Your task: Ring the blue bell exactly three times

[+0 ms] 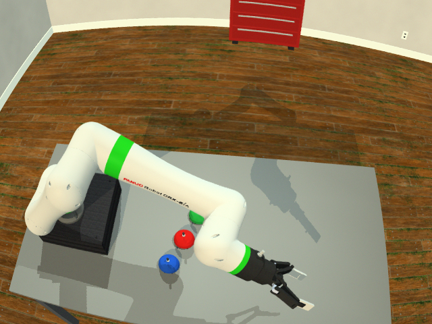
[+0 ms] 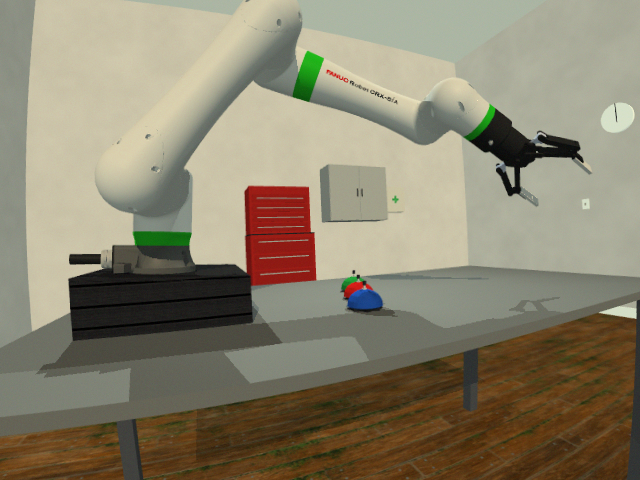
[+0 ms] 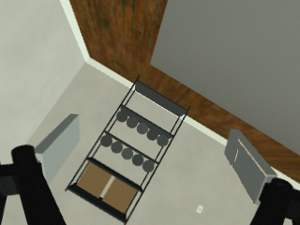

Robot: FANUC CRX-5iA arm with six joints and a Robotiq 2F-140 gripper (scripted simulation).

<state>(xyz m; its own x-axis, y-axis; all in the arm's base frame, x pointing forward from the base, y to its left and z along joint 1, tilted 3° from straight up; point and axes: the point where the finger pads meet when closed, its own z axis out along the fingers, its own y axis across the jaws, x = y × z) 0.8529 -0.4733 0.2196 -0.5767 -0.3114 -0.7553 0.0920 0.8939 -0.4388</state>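
Now: the blue bell 440 mm behind my hand, 270 mm to the left of it and 240 mm below it. Also, from my hand: red bell 370 mm behind, 380 mm to the left, 240 mm below; green bell 300 mm behind, 490 mm to the left, 240 mm below.
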